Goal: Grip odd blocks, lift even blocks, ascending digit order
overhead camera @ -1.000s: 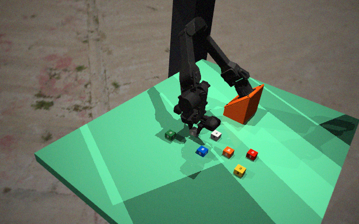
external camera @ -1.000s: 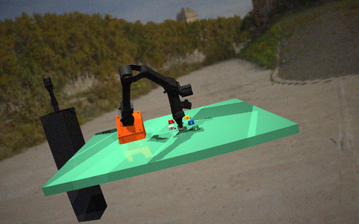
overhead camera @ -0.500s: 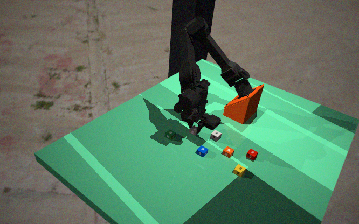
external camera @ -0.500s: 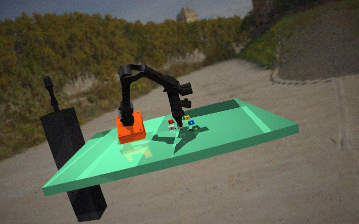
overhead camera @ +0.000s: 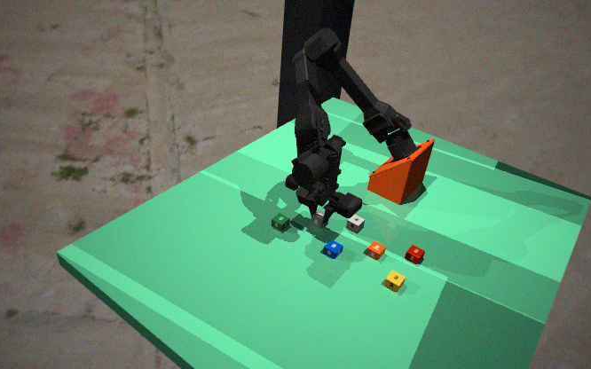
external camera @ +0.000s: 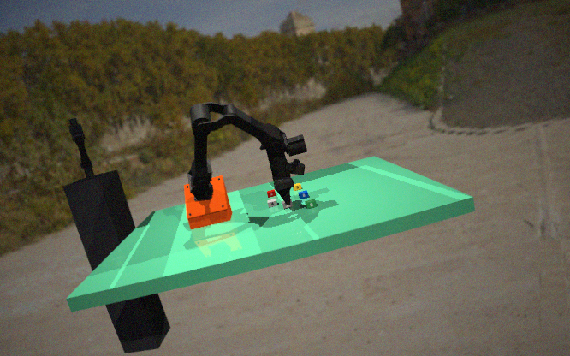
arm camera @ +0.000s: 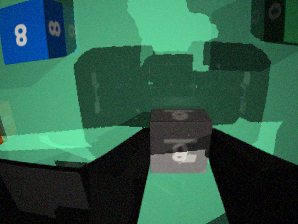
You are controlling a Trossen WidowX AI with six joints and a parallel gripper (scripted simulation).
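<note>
My gripper tip is now right at the grey block. From my gripper tip the other things lie so: green block 80 mm ahead, 60 mm to the right; then blue block 90 mm to the left, 50 mm ahead; then white block 70 mm to the left, 60 mm behind.
</note>
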